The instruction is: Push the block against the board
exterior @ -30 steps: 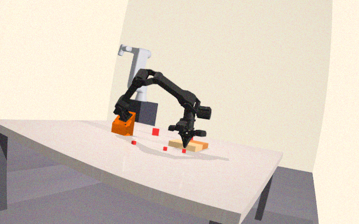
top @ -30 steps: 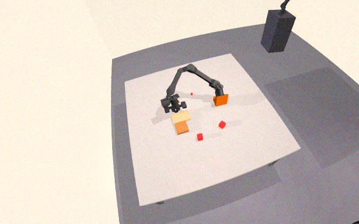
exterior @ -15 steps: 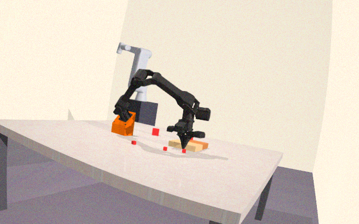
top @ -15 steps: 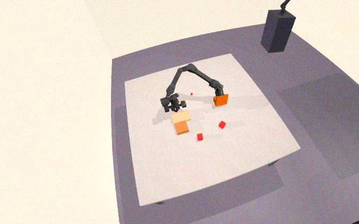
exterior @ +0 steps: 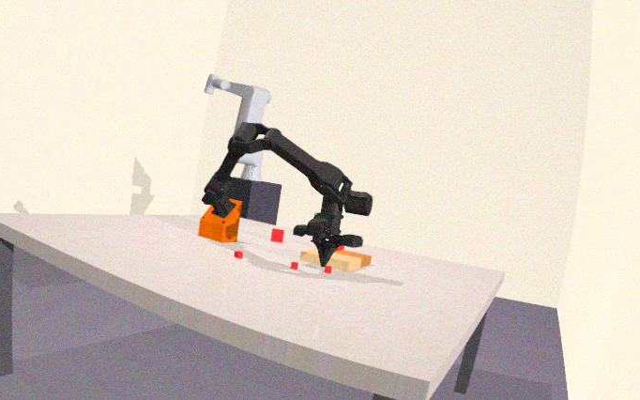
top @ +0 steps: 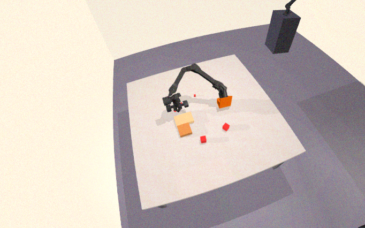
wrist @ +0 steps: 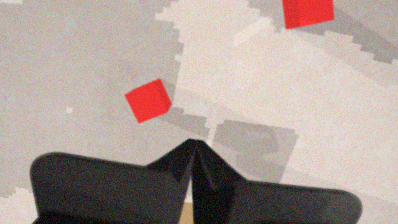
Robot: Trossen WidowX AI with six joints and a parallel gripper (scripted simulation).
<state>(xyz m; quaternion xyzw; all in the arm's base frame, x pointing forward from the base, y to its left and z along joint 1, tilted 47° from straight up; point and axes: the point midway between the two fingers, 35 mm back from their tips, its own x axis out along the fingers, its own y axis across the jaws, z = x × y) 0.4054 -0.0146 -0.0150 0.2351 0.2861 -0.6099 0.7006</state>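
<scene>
Now: the cream board 90 mm to the left of my gripper tip, 40 mm behind it and 10 mm above it. From my gripper tip the other things lie so: orange square block 190 mm to the left, 30 mm behind, 10 mm above.
</scene>
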